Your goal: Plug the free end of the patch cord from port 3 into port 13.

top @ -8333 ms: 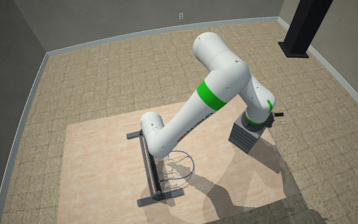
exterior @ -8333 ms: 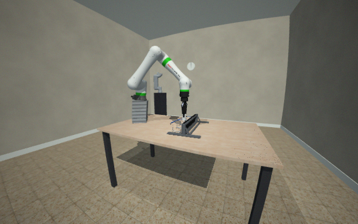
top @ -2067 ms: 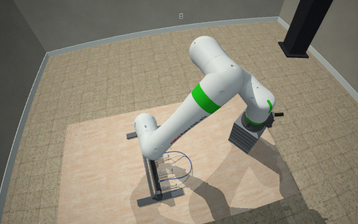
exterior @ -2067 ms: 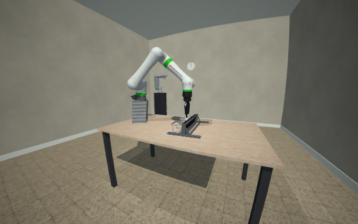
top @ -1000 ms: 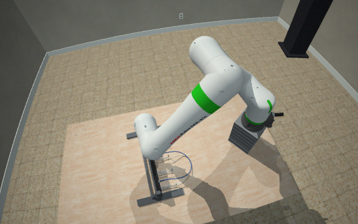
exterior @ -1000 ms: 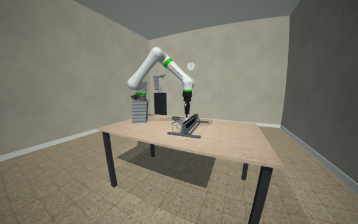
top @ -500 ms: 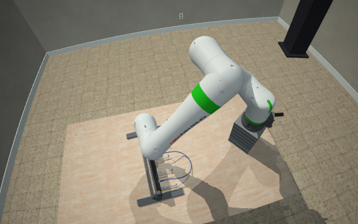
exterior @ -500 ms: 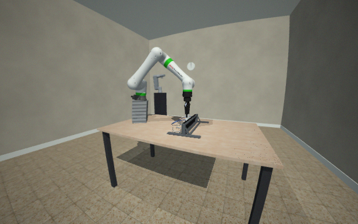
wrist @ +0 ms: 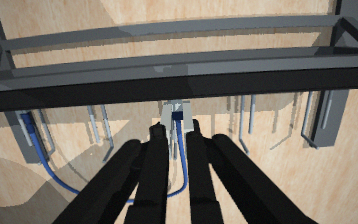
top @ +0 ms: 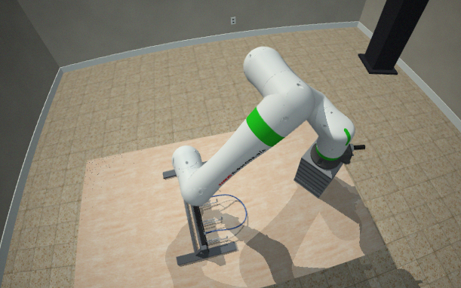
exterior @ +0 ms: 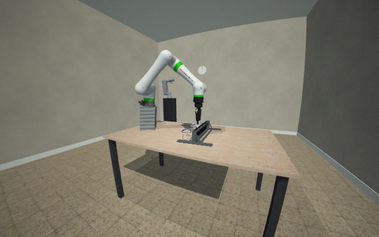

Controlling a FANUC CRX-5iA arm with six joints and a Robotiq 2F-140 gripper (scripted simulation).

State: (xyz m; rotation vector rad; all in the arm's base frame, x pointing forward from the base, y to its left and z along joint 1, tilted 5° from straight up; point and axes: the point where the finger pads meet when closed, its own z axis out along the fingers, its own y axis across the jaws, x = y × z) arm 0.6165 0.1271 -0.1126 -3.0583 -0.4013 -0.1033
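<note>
My hand is 10 mm short of the free-end plug and 30 mm above it.
</note>
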